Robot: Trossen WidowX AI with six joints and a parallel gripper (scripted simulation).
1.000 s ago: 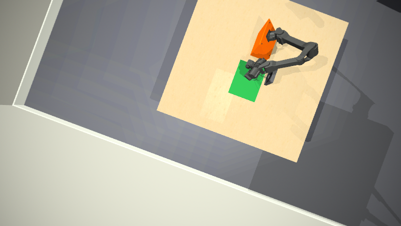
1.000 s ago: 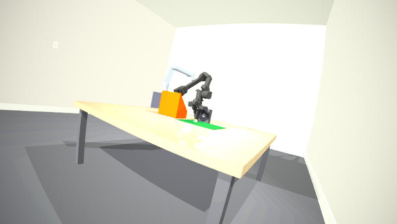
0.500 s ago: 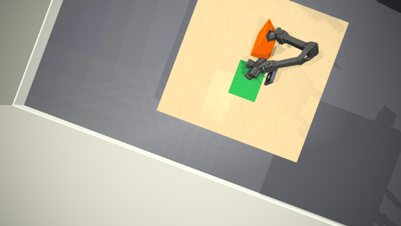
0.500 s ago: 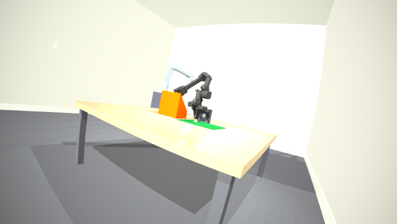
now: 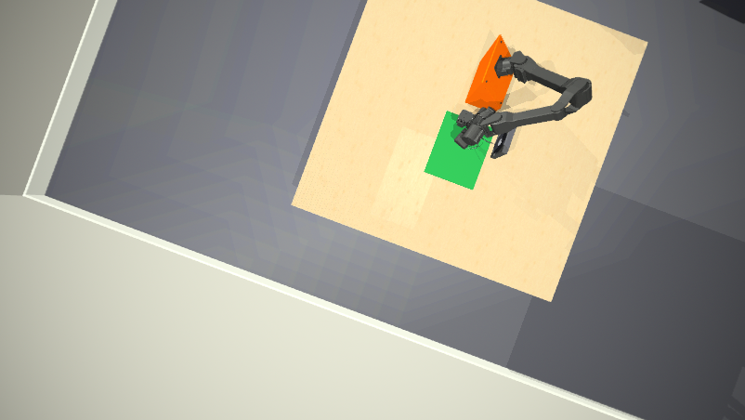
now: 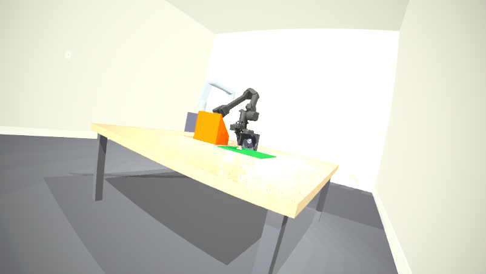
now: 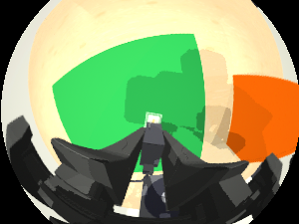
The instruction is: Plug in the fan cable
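My gripper tip is 10 mm to the right of the dark fan cable plug and 10 mm below it. From my gripper tip the other things lie so: dark square fan: 20 mm behind, 150 mm to the left, 20 mm above; green board: 70 mm ahead, 10 mm to the left, 50 mm below.
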